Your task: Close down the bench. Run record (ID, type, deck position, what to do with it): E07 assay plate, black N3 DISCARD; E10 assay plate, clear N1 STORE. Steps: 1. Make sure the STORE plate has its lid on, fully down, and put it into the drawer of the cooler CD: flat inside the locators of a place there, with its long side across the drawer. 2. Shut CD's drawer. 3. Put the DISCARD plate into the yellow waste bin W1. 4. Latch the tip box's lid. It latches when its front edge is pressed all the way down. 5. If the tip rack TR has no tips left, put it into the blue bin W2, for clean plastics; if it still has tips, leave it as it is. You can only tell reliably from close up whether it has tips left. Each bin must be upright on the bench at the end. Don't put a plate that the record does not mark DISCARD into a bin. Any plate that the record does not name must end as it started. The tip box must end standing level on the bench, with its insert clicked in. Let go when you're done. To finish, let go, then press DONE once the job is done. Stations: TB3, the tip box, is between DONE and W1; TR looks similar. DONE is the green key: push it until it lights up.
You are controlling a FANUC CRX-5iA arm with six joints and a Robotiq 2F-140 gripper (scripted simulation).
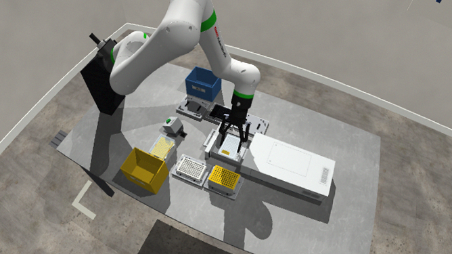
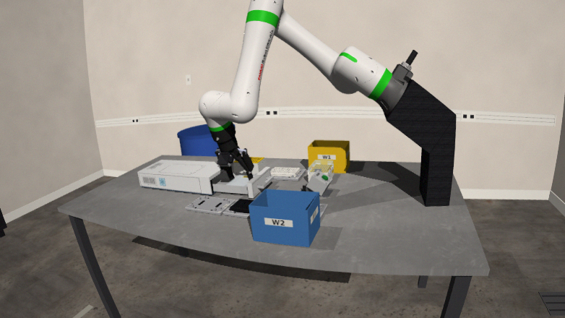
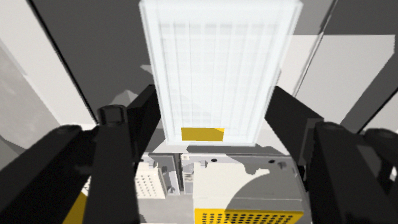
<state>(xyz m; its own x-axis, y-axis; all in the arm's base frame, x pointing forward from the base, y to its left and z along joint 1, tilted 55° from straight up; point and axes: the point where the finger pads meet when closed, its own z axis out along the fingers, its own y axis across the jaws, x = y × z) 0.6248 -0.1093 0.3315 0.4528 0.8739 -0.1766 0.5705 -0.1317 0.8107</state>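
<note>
My gripper is now 40 mm short of the cooler drawer, 20 mm above it and 10 mm to the left of it. Also, from my hand: cooler CD 170 mm ahead, 40 mm to the right, 20 mm below; clear lid 20 mm below; clear plate 30 mm below.
</note>
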